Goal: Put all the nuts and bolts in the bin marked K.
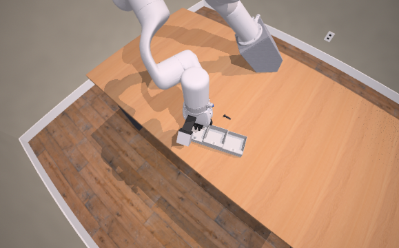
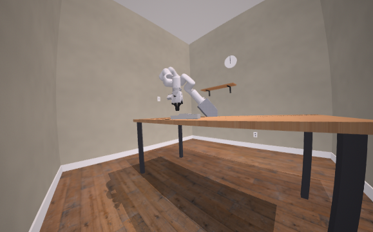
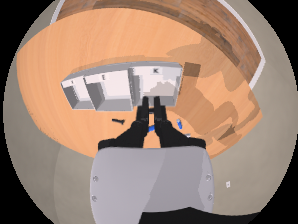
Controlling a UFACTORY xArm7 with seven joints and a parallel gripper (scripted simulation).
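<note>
My gripper is now 20 mm past the bin, 70 mm to the right of it and 70 mm above it. Round my hand: black bolt 140 mm behind, 50 mm to the left, 90 mm below; small black part 80 mm behind, 20 mm to the right, 90 mm below; blue piece 140 mm behind, 40 mm to the right, 90 mm below.
</note>
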